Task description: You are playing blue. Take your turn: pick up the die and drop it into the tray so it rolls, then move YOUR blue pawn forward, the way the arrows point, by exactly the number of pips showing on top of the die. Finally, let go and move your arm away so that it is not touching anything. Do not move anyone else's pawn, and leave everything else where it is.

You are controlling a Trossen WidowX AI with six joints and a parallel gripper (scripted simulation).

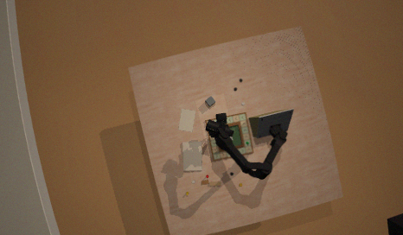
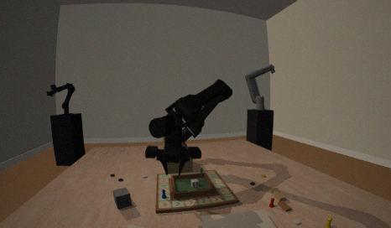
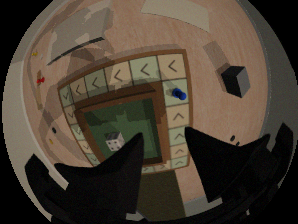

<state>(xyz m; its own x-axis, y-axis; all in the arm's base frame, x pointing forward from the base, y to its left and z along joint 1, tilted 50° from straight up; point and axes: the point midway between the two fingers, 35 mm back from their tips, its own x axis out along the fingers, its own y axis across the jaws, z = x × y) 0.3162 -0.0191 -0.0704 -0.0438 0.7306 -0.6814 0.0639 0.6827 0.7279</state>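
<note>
My gripper tip is 2 cm short of the blue pawn, 4 cm to the left of it and 7 cm above it. Round my gripper tip: grey die: 5 cm behind, 9 cm to the left, 7 cm below; green pawn: 16 cm behind, 14 cm to the left, 7 cm below; green tray: 5 cm behind, 8 cm to the left, 9 cm below.
</note>
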